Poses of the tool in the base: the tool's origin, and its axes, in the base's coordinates. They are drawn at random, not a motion.
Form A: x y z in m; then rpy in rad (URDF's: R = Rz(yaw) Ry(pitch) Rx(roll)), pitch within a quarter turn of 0, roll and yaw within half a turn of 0.
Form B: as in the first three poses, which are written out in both.
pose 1, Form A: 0.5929 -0.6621 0.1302 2.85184 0.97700 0.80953
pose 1, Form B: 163.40 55.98 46.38 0.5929 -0.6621 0.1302
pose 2, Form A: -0.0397 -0.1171 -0.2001 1.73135 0.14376 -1.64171
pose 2, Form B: 99.20 8.24 -94.06 -0.0397 -0.1171 -0.2001
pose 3, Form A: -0.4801 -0.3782 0.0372 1.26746 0.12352 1.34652
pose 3, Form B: 72.62 7.08 77.15 -0.4801 -0.3782 0.0372
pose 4, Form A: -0.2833 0.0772 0.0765 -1.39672 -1.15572 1.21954
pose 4, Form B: -80.03 -66.22 69.87 -0.2833 0.0772 0.0765
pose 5, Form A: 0.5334 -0.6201 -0.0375 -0.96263 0.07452 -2.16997
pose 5, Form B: -55.15 4.27 -124.33 0.5334 -0.6201 -0.0375
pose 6, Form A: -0.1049 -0.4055 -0.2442 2.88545 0.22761 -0.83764
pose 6, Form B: 165.32 13.04 -47.99 -0.1049 -0.4055 -0.2442
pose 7, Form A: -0.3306 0.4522 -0.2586 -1.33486 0.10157 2.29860
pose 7, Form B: -76.48 5.82 131.70 -0.3306 0.4522 -0.2586
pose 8, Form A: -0.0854 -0.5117 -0.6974 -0.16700 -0.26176 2.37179
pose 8, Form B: -9.57 -15.00 135.89 -0.0854 -0.5117 -0.6974
